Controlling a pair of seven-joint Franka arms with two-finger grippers.
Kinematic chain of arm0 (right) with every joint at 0, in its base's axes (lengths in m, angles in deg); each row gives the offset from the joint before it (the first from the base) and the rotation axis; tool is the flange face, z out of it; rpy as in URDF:
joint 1: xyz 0 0 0.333 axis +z
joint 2: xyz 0 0 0 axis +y
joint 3: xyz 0 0 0.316 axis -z
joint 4: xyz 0.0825 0 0 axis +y
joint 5: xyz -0.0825 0 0.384 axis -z
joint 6: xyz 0 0 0 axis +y
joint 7: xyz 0.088 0 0 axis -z
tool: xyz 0 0 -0.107 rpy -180 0 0
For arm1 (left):
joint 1: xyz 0 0 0.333 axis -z
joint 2: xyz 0 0 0 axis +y
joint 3: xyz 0 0 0.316 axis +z
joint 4: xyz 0.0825 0 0 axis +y
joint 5: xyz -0.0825 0 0.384 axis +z
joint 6: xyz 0 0 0 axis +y
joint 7: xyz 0.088 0 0 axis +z
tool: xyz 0 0 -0.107 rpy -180 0 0
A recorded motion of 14 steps. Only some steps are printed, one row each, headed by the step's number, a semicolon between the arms.
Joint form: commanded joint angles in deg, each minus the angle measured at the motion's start. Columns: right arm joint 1, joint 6, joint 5, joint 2, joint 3, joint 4, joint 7; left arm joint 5, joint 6, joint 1, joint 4, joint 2, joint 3, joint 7.
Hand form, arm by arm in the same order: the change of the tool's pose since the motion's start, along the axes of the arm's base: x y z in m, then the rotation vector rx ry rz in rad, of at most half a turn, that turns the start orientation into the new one. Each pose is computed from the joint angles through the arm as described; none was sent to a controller.
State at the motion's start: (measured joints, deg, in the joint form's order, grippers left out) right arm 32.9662 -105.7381 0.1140 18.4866 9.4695 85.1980 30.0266; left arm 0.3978 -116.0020 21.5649 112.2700 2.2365 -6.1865 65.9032
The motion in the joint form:
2: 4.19 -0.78 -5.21 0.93 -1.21 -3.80 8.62; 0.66 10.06 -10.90 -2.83 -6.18 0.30 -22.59
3: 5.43 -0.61 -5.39 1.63 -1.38 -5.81 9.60; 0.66 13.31 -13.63 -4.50 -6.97 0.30 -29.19
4: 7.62 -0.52 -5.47 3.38 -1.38 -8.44 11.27; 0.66 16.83 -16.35 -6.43 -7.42 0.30 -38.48
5: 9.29 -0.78 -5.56 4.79 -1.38 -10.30 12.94; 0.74 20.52 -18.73 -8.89 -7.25 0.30 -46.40
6: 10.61 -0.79 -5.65 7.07 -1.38 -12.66 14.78; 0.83 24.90 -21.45 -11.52 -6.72 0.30 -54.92
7: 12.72 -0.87 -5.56 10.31 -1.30 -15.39 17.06; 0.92 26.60 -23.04 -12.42 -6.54 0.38 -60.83
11: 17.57 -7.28 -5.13 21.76 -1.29 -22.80 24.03; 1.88 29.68 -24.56 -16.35 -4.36 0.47 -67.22
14: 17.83 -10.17 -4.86 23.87 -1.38 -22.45 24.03; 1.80 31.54 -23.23 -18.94 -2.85 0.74 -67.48
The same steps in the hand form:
2: -0.0227 0.0671 0.0222 0.1217 -0.0113 -0.0727; 0.0151 0.1101 0.0676 0.0359 0.0111 -0.2004
3: -0.0277 0.0847 0.0309 0.1357 -0.0246 -0.0632; 0.0167 0.1360 0.0840 0.0407 0.0263 -0.2669
4: -0.0354 0.1129 0.0326 0.1440 -0.0339 -0.0511; 0.0175 0.1617 0.0990 0.0427 0.0484 -0.3806
5: -0.0419 0.1348 0.0322 0.1527 -0.0417 -0.0490; 0.0189 0.1840 0.1125 0.0405 0.0749 -0.4765
6: -0.0447 0.1554 0.0249 0.1540 -0.0420 -0.0556; 0.0194 0.2096 0.1231 0.0297 0.1163 -0.5768
7: -0.0518 0.1853 0.0085 0.1462 -0.0379 -0.0562; 0.0193 0.2252 0.1265 0.0211 0.1338 -0.6504
11: -0.0640 0.2681 -0.0635 0.1646 -0.0785 -0.0784; 0.0282 0.2424 0.1344 0.0191 0.1601 -0.7330
14: -0.0619 0.2758 -0.0894 0.1646 -0.0892 -0.0707; 0.0333 0.2328 0.1388 0.0121 0.1720 -0.7552

